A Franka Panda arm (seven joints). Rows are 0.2 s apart.
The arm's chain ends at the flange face. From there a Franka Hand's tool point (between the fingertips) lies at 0.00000 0.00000 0.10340 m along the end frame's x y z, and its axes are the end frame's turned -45 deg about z.
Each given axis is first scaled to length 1.
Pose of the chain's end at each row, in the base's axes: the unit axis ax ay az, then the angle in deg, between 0 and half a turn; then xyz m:
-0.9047 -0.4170 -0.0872 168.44 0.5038 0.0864 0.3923
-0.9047 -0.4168 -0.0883 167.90 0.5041 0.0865 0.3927
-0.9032 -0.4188 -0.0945 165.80 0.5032 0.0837 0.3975
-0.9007 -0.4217 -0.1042 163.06 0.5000 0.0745 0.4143
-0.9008 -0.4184 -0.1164 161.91 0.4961 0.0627 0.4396
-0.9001 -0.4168 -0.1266 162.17 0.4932 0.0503 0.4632
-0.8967 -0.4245 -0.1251 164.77 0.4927 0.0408 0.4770
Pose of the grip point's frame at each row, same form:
-0.6740 -0.7291 -0.1189 173.14 0.5113 0.1126 0.2926
-0.6739 -0.7287 -0.1217 172.69 0.5114 0.1136 0.2932
-0.6710 -0.7291 -0.1343 171.02 0.5100 0.1147 0.2991
-0.6666 -0.7297 -0.1523 168.91 0.5063 0.1105 0.3176
-0.6672 -0.7259 -0.1672 168.38 0.5038 0.1014 0.3440
-0.6670 -0.7240 -0.1757 169.06 0.5030 0.0894 0.3680
-0.6620 -0.7309 -0.1657 171.40 0.5040 0.0759 0.3804

